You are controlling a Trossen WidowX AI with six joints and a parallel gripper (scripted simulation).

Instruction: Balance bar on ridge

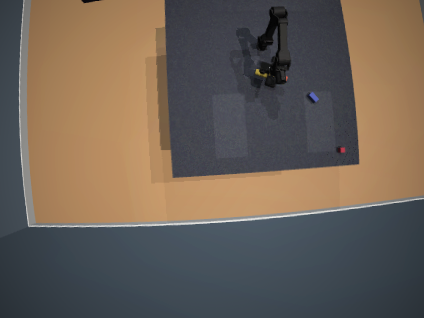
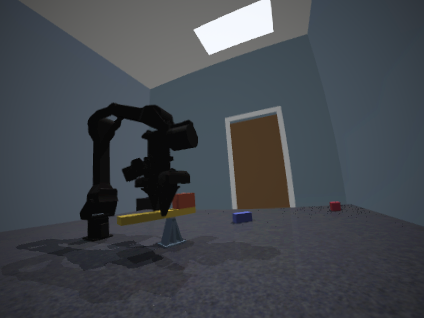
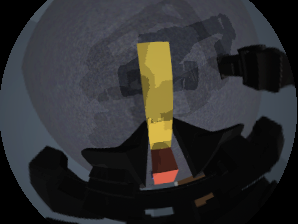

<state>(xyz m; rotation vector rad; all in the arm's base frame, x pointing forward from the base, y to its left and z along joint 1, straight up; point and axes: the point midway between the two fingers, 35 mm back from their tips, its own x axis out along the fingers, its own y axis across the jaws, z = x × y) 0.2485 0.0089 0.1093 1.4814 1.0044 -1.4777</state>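
My gripper tip is now 1 cm short of the grey-blue ridge, 3 cm to the right of it and 4 cm above it. Also, from my gripper tip: small blue block (13 cm ahead, 31 cm to the left, 6 cm below); then small red cube (49 cm ahead, 49 cm to the left, 6 cm below).
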